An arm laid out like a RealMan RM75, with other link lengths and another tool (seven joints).
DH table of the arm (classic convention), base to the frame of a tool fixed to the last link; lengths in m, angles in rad. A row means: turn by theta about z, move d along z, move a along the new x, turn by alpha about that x. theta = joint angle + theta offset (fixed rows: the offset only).
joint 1: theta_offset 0  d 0.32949  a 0  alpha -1.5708
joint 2: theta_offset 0  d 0  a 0  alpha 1.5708
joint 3: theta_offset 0  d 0.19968  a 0  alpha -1.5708
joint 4: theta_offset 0  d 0  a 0  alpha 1.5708
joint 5: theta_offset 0  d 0.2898  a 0  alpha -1.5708
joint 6: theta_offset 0  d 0  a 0  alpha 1.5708
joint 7: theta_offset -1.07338  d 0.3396  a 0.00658  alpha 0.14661
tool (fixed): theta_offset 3.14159  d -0.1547  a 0  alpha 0
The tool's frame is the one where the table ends.
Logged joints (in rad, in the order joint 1, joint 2, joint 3, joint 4, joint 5, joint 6, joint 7), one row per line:
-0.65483, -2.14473, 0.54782, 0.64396, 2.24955, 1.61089, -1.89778
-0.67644, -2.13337, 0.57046, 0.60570, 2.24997, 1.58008, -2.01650
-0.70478, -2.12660, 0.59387, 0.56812, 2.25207, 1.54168, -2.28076
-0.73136, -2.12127, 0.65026, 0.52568, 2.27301, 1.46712, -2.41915
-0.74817, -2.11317, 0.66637, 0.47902, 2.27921, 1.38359, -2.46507
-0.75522, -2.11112, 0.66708, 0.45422, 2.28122, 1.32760, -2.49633
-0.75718, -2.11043, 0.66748, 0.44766, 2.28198, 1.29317, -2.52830
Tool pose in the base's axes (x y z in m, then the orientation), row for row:
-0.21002, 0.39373, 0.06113, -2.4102, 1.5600, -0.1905
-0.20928, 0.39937, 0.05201, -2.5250, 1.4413, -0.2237
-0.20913, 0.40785, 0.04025, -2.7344, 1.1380, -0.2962
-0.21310, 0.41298, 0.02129, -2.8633, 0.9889, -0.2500
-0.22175, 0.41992, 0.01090, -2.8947, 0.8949, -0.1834
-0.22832, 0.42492, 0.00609, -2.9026, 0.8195, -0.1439
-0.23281, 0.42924, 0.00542, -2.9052, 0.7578, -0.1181
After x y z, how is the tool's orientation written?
As a rotation vector, in radians.
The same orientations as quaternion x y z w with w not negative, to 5 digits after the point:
-0.83035, 0.53745, -0.06563, 0.13175
-0.86041, 0.49113, -0.07623, 0.11256
-0.91553, 0.38102, -0.09917, 0.08244
-0.94079, 0.32492, -0.08214, 0.05100
-0.95230, 0.29440, -0.06033, 0.05306
-0.95949, 0.27090, -0.04757, 0.06101
-0.96461, 0.25161, -0.03921, 0.06838

